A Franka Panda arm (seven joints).
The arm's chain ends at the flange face. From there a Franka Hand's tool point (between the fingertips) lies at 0.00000 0.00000 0.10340 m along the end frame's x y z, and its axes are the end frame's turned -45 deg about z.
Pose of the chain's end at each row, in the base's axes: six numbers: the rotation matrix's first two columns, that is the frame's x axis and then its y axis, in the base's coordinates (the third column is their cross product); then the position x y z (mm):
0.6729 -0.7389 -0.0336 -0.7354 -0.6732 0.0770 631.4 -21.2 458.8
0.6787 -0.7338 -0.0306 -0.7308 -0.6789 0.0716 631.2 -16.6 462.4
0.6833 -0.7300 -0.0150 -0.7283 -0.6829 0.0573 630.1 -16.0 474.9
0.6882 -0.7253 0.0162 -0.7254 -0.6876 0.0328 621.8 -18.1 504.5
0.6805 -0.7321 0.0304 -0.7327 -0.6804 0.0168 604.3 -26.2 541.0
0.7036 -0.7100 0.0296 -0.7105 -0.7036 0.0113 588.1 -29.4 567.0
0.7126 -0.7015 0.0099 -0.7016 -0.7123 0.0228 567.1 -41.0 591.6
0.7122 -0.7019 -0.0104 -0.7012 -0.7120 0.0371 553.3 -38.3 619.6
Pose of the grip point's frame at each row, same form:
0.9958 -0.0465 -0.0782 -0.0442 -0.9985 0.0307 623.2 -24.0 355.8
0.9967 -0.0388 -0.0723 -0.0368 -0.9989 0.0290 623.6 -19.3 359.3
0.9982 -0.0333 -0.0511 -0.0318 -0.9991 0.0299 624.7 -18.9 371.7
0.9996 -0.0267 -0.0117 -0.0263 -0.9991 0.0346 620.5 -21.6 401.2
0.9993 -0.0366 0.0096 -0.0369 -0.9988 0.0334 605.2 -29.7 437.7
0.9999 -0.0045 0.0129 -0.0049 -0.9996 0.0289 589.4 -32.4 463.7
1.0000 0.0076 -0.0091 0.0078 -0.9997 0.0231 566.2 -43.4 488.2
0.9994 0.0071 -0.0336 0.0078 -0.9998 0.0189 549.8 -40.3 516.3

